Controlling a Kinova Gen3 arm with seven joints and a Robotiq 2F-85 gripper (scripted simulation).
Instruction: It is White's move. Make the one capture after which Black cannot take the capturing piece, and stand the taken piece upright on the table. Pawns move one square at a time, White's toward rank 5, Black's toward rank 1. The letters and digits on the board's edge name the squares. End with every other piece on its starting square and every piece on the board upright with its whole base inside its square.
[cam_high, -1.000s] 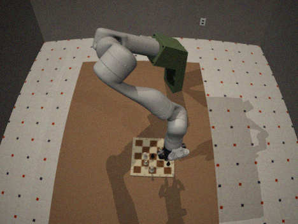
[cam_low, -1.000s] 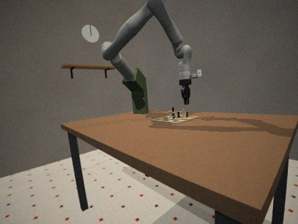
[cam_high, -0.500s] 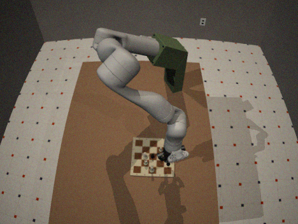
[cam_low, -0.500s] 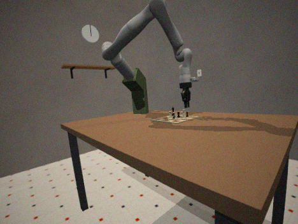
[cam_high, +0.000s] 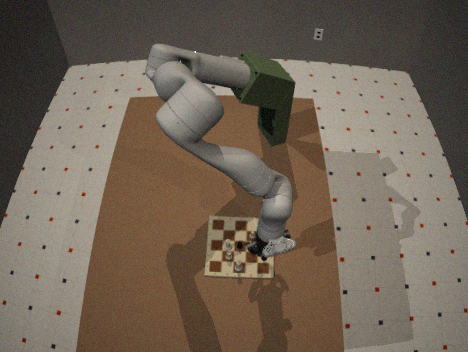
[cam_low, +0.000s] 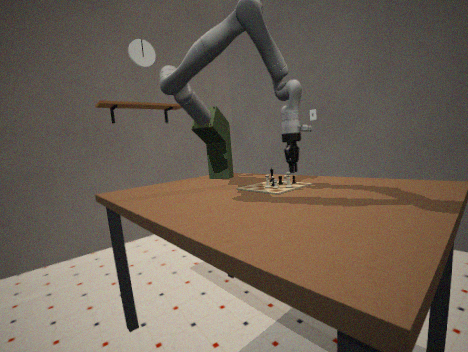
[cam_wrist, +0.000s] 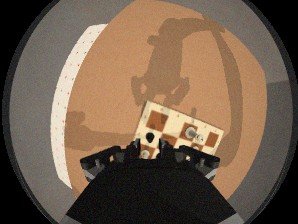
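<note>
Now: the chessboard 7 cm to the right of my hand, 7 cm below it and 6 cm behind it. Round my hand: tall black piece: 11 cm behind, 3 cm below, 2 cm to the left.
</note>
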